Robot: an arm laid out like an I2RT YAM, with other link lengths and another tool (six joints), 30 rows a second.
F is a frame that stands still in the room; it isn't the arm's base.
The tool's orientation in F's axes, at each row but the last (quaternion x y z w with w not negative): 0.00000, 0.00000, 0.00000, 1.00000; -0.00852, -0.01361, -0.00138, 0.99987; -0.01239, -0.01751, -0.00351, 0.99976; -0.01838, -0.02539, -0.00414, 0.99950; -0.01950, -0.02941, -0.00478, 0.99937
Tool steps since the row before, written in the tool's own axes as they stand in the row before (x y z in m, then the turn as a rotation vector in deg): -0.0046, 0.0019, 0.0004, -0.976, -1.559, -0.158; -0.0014, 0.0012, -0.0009, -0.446, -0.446, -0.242; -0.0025, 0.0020, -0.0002, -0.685, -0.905, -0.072; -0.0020, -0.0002, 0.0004, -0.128, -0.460, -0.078; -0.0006, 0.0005, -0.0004, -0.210, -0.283, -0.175
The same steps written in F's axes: -0.0046, 0.0019, 0.0004, -0.976, -1.559, -0.158; -0.0014, 0.0012, -0.0010, -0.441, -0.449, -0.246; -0.0025, 0.0020, -0.0003, -0.689, -0.902, -0.074; -0.0020, -0.0002, 0.0003, -0.128, -0.462, -0.068; -0.0006, 0.0005, -0.0005, -0.202, -0.288, -0.176
